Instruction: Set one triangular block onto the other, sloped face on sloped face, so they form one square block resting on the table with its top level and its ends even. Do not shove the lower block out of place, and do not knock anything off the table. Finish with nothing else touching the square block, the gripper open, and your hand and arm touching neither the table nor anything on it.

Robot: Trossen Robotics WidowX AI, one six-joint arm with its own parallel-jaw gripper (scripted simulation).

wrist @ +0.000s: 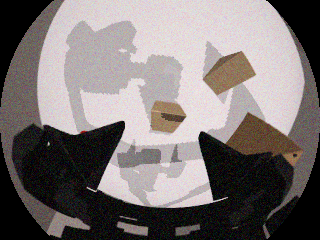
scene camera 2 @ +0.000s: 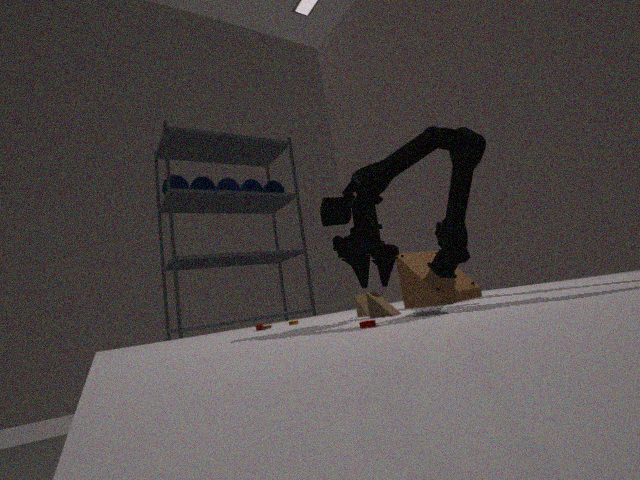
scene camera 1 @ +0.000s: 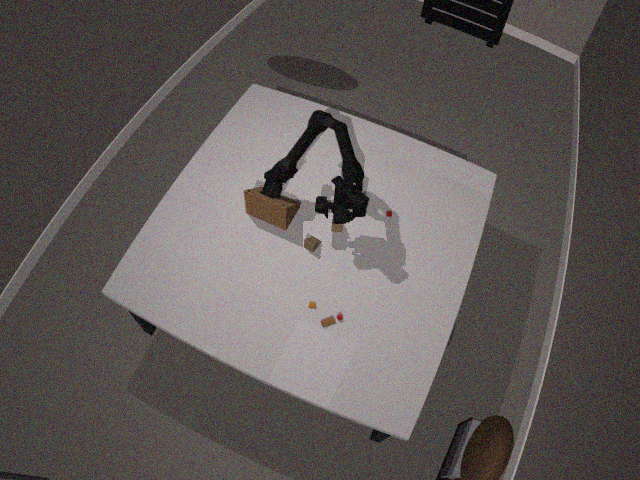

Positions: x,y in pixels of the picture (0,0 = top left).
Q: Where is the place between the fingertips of the gripper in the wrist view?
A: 163,130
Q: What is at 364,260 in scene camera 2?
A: The gripper.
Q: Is the gripper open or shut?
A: Open.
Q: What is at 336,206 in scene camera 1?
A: The gripper.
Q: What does the gripper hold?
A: Nothing.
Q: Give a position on a block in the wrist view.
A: At 166,117
